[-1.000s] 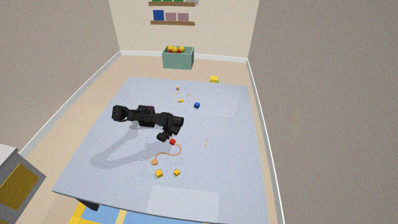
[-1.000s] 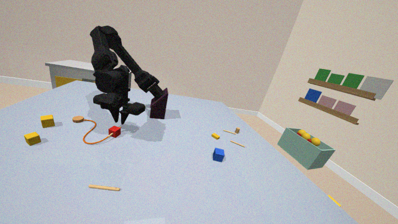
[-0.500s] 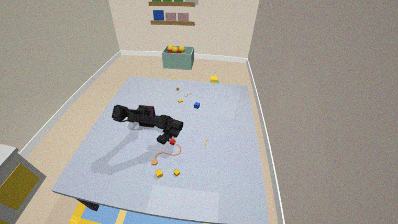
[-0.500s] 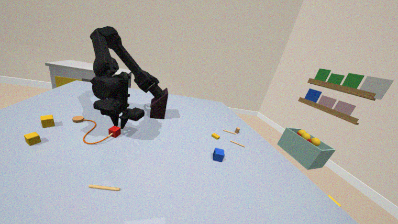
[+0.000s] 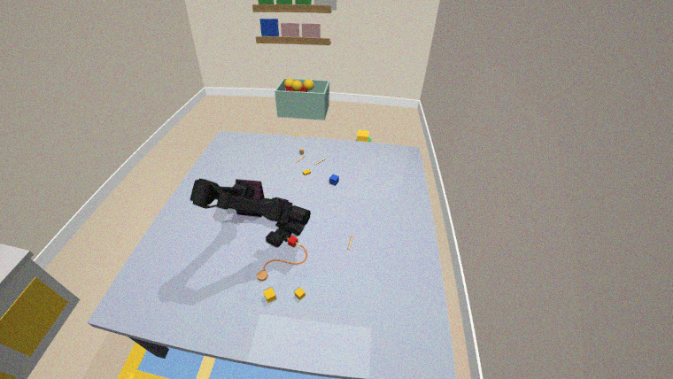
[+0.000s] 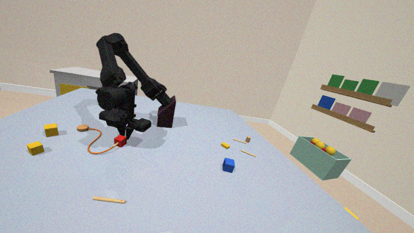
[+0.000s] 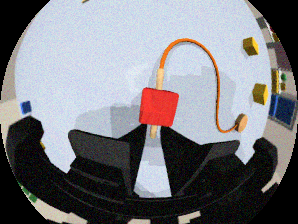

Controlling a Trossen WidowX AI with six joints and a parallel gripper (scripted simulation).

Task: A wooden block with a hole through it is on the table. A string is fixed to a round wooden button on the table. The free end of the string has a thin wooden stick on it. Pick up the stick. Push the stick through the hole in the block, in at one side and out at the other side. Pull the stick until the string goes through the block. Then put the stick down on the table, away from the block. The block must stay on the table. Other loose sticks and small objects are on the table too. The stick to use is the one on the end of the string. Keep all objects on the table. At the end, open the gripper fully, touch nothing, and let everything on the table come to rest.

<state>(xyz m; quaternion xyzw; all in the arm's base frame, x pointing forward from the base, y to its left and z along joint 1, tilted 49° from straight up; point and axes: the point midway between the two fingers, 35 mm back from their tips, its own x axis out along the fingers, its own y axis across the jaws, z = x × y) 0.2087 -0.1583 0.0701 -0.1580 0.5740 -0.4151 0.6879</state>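
Now: gripper tip 30 mm short of the red block, 10 mm to the left of it and 10 mm below it. Also, from my gripper tip: blue cube: 400 mm to the left, 160 mm ahead, 10 mm above; then small yellow piece: 450 mm to the left; then round wooden button: 180 mm to the right, 60 mm behind.
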